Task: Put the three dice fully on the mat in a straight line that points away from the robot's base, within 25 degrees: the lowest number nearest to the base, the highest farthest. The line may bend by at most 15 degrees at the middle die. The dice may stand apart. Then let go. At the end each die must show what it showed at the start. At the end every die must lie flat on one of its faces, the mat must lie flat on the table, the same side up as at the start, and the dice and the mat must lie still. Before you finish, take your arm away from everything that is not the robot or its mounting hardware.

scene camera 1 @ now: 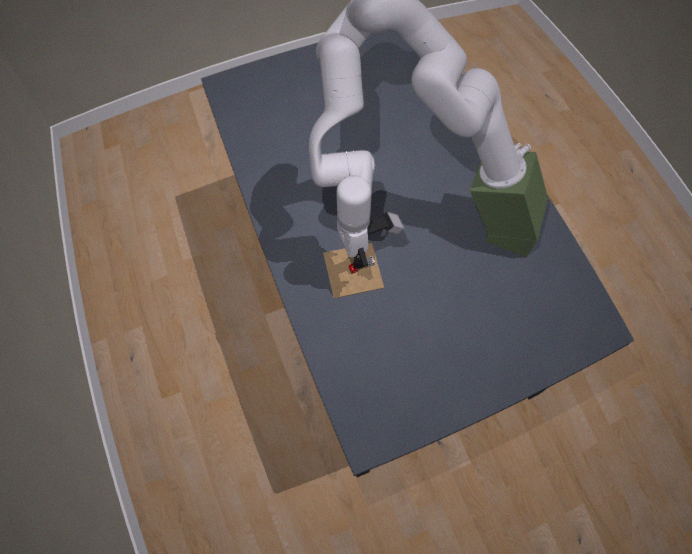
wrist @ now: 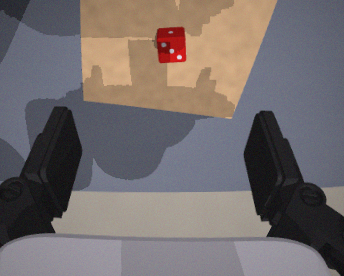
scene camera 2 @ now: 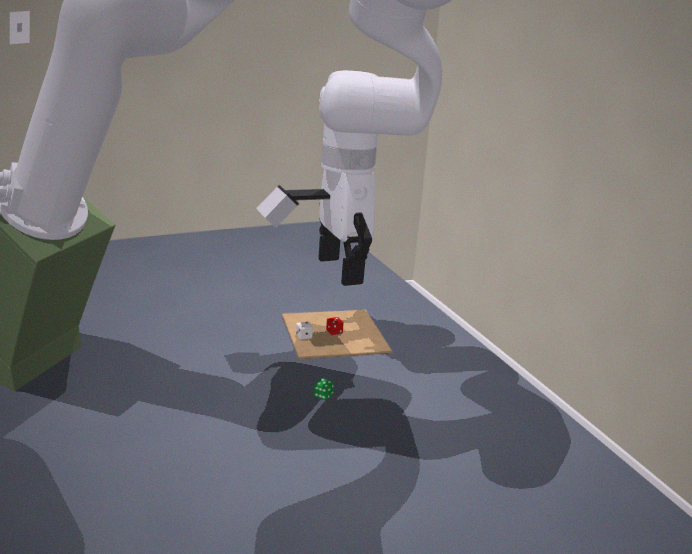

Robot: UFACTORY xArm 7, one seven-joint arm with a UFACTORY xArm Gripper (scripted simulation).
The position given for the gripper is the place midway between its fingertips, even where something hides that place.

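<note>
A red die [wrist: 171,43] is in the scene, along with a mat [scene camera 2: 360,336]; scene camera 1 also shows the mat [scene camera 1: 343,283], and so does the wrist view, with the mat [wrist: 120,65]. The gripper [scene camera 2: 339,271] is there too, and besides this, scene camera 1 shows the gripper [scene camera 1: 353,251] and the wrist view shows the gripper [wrist: 163,130].
</note>
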